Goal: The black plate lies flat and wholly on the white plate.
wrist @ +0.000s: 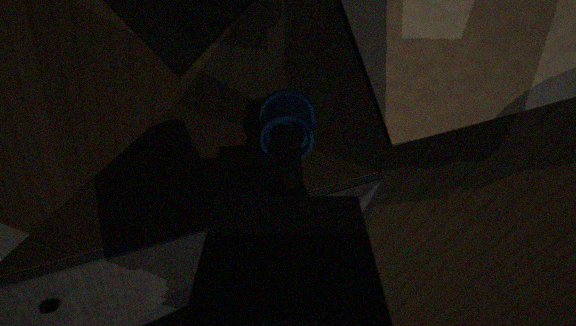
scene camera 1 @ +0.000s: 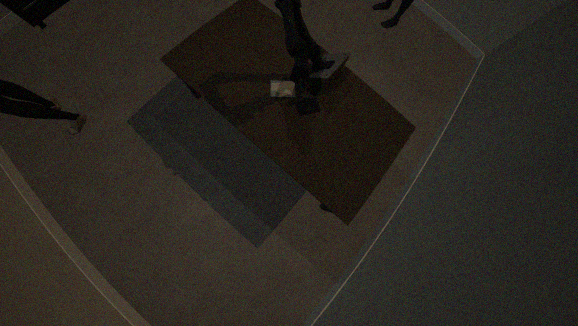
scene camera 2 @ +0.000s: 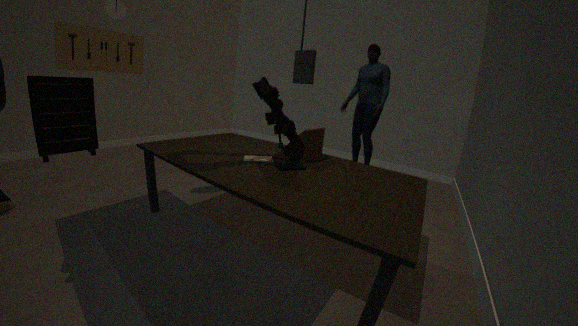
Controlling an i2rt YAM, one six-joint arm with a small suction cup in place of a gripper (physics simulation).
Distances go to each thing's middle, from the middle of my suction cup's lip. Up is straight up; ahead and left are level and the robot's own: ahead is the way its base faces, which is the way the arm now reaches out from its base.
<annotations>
The black plate [wrist: 178, 40] is 9 cm to the left of my suction cup, 8 cm below it and 5 cm ahead of it.
</annotations>
